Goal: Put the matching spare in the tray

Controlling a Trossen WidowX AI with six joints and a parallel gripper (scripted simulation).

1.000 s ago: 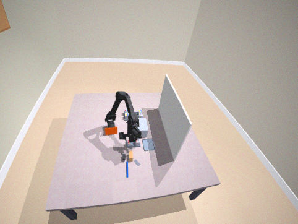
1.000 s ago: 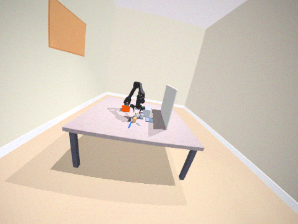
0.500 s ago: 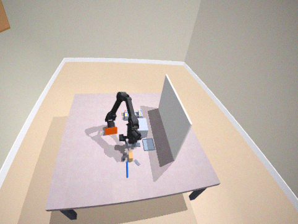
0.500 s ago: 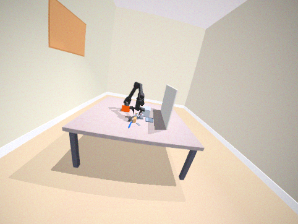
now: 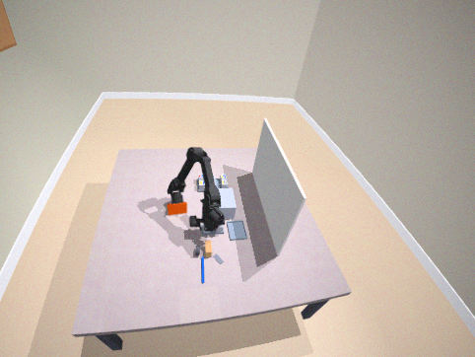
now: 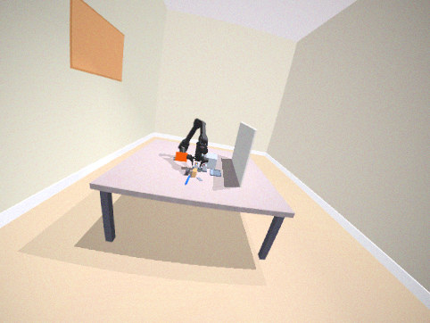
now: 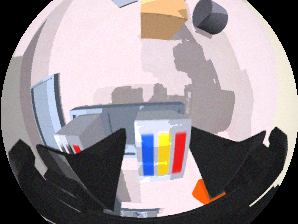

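Now: gripper tip 17 cm short of the grey-blue tray, 1 cm to the left of it and 1 cm above it. Also, from my gripper tip: tan block (1 cm behind, 13 cm to the right, 1 cm above); then blue stick (5 cm behind, 23 cm to the right, 1 cm below); then mounted unit (14 cm ahead, 17 cm to the left, 3 cm above).
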